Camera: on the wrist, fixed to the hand. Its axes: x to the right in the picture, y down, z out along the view.
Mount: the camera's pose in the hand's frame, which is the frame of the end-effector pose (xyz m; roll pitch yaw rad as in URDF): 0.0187 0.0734 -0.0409 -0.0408 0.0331 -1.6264
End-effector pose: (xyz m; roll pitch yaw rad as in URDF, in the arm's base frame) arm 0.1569 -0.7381 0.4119 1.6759 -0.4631 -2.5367
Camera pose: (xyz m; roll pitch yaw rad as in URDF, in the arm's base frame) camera 0.1903 -0.7551 0.4894 1.8331 1.1423 -2.1992
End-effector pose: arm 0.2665 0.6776 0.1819 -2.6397 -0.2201 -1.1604
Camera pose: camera 0.1967 0.6275 0.1865 2.8180 -0.5060 0.6006
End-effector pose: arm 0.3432 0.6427 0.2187 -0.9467 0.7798 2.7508
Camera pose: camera 0.3815 0.6164 0.1462 -1.0351 -0.6449 1.8824
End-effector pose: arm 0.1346 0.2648 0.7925 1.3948 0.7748 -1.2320
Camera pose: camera 0.2043 0.2269 0.8259 -1.4727 0.7306 2.1016
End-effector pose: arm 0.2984 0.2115 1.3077 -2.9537 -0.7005 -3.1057
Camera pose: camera 0.2983 0.2913 1.3400 2.3836 -0.1319 -1.3486
